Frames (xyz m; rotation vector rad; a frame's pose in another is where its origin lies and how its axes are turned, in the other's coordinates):
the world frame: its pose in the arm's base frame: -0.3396 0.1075 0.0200 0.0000 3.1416 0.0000
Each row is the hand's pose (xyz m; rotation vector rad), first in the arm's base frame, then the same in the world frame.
Working: the arm's base frame: its pose in the world frame: -0.3396 -0.1075 0.0200 0.0000 3.1416 0.0000

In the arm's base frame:
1: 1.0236 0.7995 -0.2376 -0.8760 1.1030 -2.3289
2: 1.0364 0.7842 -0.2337 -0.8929 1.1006 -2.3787
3: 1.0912 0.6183 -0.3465 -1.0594 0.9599 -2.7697
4: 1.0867 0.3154 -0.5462 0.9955 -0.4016 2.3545
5: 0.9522 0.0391 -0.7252 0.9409 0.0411 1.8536
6: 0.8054 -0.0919 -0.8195 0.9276 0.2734 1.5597
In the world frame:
1: -1.3632 0.6920 0.2576 2.1207 -0.5281 -0.7977
2: -1.3760 0.6767 0.2537 2.1450 -0.4707 -0.8052
3: -1.4308 0.5108 0.3665 2.3493 -0.0327 -0.8986
4: -1.4263 0.2079 0.5662 2.5155 0.7859 -1.0636
5: -1.2918 -0.0684 0.7452 -2.3890 -1.5745 1.2126
6: -1.1450 -0.1994 0.8395 -1.9742 -1.7776 1.1741

